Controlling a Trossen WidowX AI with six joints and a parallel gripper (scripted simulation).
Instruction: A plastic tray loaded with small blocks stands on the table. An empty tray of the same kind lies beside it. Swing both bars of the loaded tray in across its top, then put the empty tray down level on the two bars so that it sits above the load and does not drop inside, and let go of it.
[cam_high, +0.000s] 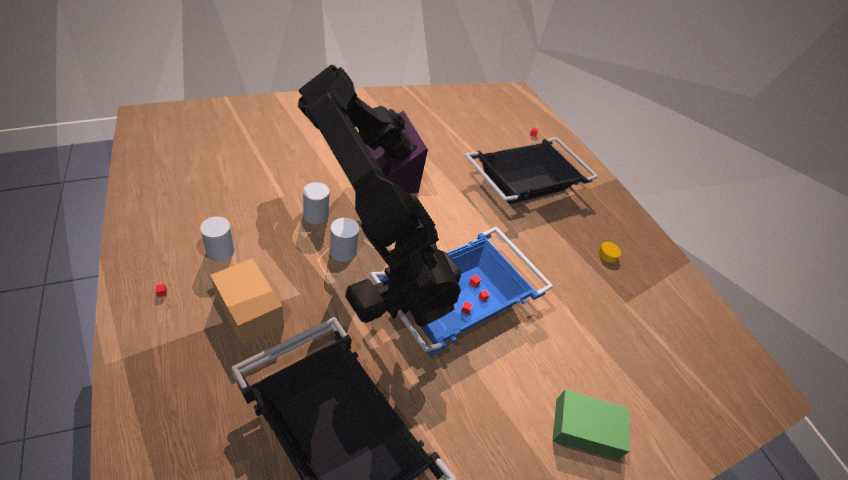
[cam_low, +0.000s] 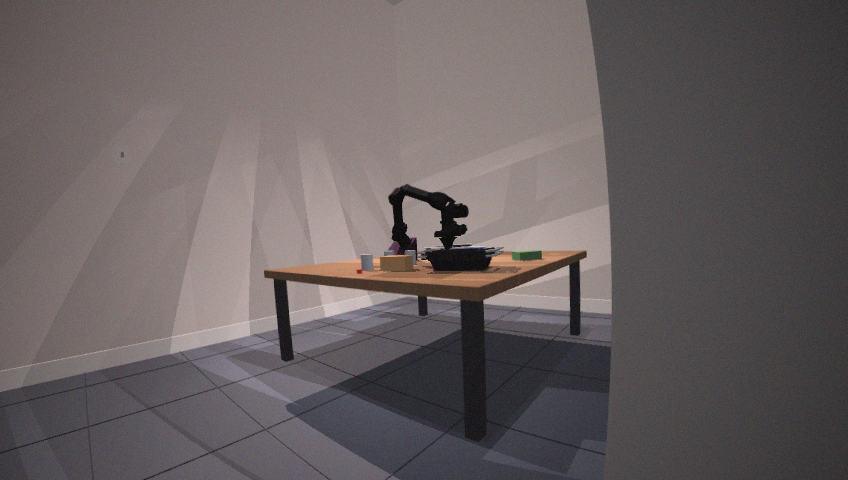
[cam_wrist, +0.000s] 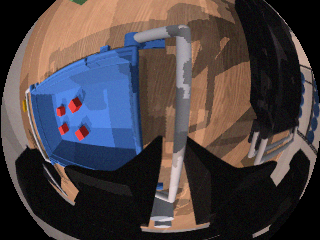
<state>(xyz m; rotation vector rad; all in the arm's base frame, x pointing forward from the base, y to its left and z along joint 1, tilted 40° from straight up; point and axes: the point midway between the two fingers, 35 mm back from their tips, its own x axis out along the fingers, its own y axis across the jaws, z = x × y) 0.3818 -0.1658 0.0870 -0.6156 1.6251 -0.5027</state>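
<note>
Right now the black tray is 280 mm behind my gripper tip, 520 mm to the left of it and 10 mm below it. The rest, counted from my gripper tip: tan box: 130 mm behind, 230 mm to the right, 30 mm below; then green block: 310 mm ahead, 220 mm to the left, 40 mm below; then red cube: 220 mm behind, 370 mm to the right, 50 mm below.
</note>
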